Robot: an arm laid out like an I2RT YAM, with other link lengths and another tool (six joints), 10 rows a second.
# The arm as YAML. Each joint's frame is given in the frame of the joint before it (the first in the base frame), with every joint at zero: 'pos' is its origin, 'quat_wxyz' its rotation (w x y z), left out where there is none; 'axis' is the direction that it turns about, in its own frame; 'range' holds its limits. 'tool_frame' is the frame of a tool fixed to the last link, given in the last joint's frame.
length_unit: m
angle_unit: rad
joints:
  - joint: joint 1
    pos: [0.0, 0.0, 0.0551]
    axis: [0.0, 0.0, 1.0]
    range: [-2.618, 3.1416]
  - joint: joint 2
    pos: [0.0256, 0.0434, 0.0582]
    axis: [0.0, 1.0, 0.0]
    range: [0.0, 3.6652]
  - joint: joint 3
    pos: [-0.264, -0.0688, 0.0]
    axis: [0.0, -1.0, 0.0]
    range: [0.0, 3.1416]
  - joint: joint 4
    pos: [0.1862, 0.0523, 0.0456]
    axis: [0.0, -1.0, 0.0]
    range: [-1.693, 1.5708]
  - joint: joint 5
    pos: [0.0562, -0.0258, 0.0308]
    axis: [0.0, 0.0, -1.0]
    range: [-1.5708, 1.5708]
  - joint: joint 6
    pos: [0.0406, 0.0, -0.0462]
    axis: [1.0, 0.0, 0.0]
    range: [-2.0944, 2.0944]
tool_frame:
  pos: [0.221, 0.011, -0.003]
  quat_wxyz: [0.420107, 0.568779, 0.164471, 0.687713]
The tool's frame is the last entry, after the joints.
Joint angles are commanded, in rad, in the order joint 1, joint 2, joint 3, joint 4, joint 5, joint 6. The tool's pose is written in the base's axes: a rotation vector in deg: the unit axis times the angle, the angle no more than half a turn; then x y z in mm. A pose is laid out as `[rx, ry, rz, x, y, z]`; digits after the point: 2 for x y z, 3 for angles.
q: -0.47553, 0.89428, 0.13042, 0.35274, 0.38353, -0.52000
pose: [85.406, 29.093, 31.200, 220.14, -213.83, 81.16]
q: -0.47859, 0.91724, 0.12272, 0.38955, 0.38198, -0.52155
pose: [85.154, 28.877, 31.284, 222.09, -215.43, 81.44]
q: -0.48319, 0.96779, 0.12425, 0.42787, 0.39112, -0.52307
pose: [85.564, 28.869, 30.234, 223.03, -220.01, 78.88]
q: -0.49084, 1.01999, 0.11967, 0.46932, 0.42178, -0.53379
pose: [85.856, 28.810, 27.500, 217.92, -228.44, 74.72]
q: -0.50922, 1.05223, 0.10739, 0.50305, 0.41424, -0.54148
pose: [86.400, 29.009, 26.612, 215.40, -231.33, 69.27]
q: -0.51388, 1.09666, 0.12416, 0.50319, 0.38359, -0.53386
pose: [87.990, 30.137, 27.530, 222.59, -228.35, 62.50]
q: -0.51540, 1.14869, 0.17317, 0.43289, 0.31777, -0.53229
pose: [91.716, 34.123, 29.175, 234.15, -216.63, 46.71]
